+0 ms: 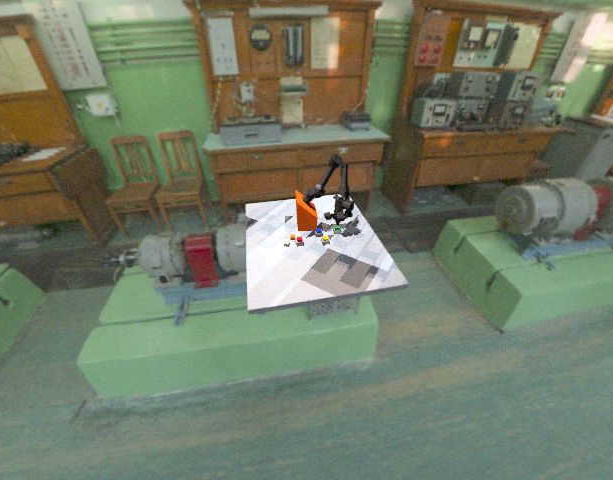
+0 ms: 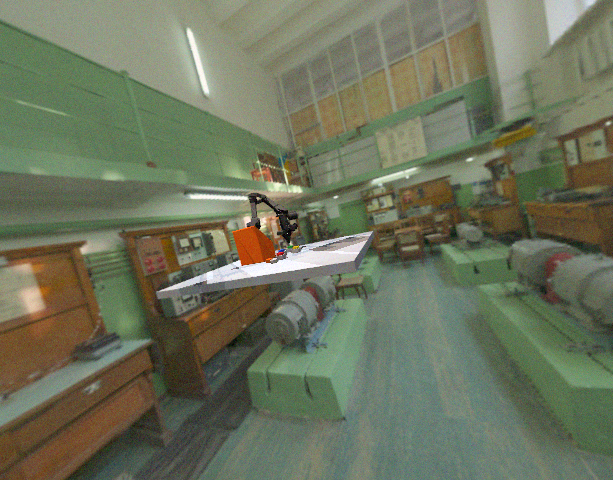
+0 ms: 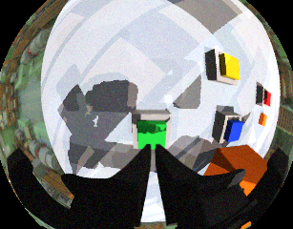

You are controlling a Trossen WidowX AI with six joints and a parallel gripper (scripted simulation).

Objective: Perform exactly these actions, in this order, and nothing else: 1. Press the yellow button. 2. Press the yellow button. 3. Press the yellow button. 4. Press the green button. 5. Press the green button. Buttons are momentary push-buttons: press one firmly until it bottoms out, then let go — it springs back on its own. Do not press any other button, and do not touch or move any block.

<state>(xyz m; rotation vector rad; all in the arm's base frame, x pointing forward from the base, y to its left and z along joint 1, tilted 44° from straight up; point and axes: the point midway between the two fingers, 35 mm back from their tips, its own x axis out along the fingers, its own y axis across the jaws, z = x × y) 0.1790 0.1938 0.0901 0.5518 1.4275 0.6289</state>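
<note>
The green button is 30 mm below my gripper tip. From my gripper tip the other things lie so: blue button (10 mm ahead, 130 mm to the right, 30 mm below); yellow button (100 mm ahead, 100 mm to the right, 30 mm below); red button (90 mm ahead, 280 mm to the right, 30 mm below).
</note>
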